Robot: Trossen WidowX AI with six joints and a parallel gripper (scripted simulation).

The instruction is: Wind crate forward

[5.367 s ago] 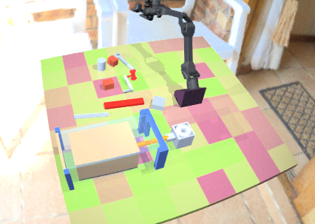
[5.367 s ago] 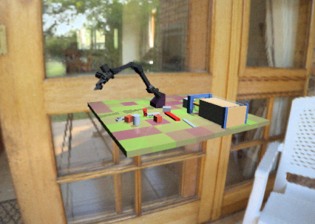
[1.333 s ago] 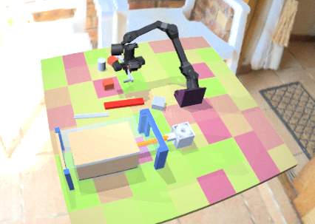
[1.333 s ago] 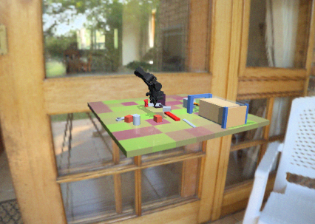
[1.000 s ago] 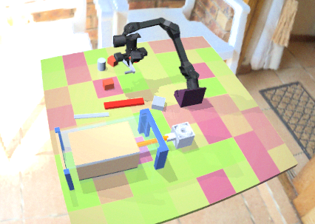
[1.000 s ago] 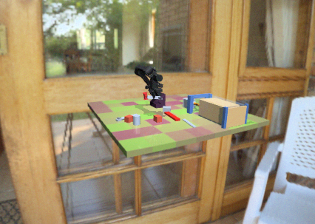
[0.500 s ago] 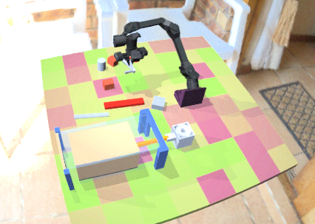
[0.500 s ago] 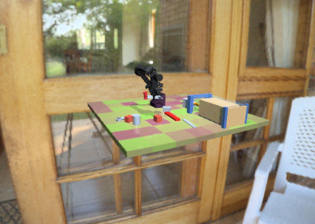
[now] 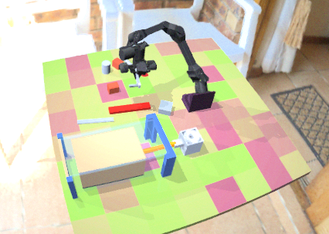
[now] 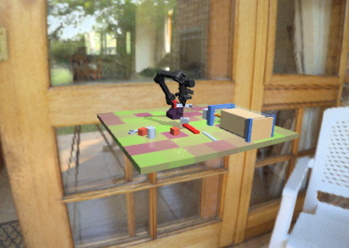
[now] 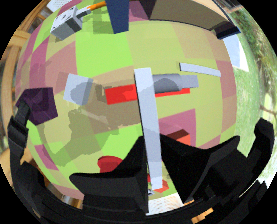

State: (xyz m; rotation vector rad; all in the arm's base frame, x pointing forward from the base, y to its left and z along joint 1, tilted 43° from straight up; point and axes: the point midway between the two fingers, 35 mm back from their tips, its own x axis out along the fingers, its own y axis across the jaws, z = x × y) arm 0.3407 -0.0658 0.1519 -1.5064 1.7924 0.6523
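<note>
The red grip lies 5 cm behind my gripper tip, 4 cm to the right of it and 1 cm above it. Also, from my gripper tip: red bar: 5 cm ahead, 4 cm to the left, 17 cm below; then grey block: 14 cm behind, 11 cm to the left, 16 cm below; then winch handle: 1 cm behind, 1 cm to the right, 1 cm above.
</note>
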